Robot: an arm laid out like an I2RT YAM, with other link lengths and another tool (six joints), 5 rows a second.
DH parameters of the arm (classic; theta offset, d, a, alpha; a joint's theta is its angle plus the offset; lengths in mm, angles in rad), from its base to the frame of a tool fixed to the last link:
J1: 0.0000 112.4 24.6 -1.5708
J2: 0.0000 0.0 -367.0 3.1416
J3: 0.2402 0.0 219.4 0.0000
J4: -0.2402 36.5 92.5 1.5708
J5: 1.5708 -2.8 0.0 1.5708
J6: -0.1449 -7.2 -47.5 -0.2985
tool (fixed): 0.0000 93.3 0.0 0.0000
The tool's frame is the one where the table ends.
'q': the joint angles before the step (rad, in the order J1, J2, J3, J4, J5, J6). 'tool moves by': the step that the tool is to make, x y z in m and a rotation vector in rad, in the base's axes. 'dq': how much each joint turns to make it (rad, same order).
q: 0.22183, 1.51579, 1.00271, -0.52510, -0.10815, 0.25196
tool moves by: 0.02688, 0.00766, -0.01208, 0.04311, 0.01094, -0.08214
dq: 0.00000, 0.07477, -0.00001, 0.08355, 0.00382, 0.09385
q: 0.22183, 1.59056, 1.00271, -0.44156, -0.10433, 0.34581
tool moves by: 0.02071, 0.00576, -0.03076, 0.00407, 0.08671, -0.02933
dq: -0.00002, 0.11559, 0.00002, 0.03583, -0.00612, 0.03698
